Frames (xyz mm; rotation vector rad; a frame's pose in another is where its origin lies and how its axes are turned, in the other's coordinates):
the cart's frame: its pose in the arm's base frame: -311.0 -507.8 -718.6 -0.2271 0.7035 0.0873
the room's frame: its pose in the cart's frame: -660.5 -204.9 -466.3 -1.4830 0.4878 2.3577
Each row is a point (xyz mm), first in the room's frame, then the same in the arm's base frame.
Working: the room's frame: its pose in the arm's base frame: -1075.3 -819.1 -597.7 0.7016 -0.8819 -2.9206

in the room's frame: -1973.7 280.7 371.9
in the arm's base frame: 510.8 -591.0 645.2
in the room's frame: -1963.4 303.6 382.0
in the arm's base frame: 494.6 -606.3 660.5
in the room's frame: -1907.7 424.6 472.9
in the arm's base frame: 392.2 -668.2 768.6
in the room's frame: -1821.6 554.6 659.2
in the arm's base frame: 221.2 -691.8 939.5
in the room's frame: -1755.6 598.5 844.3
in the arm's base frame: 78.8 -641.0 1072.5
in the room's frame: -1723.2 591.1 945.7
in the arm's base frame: 7.8 -586.1 1130.2
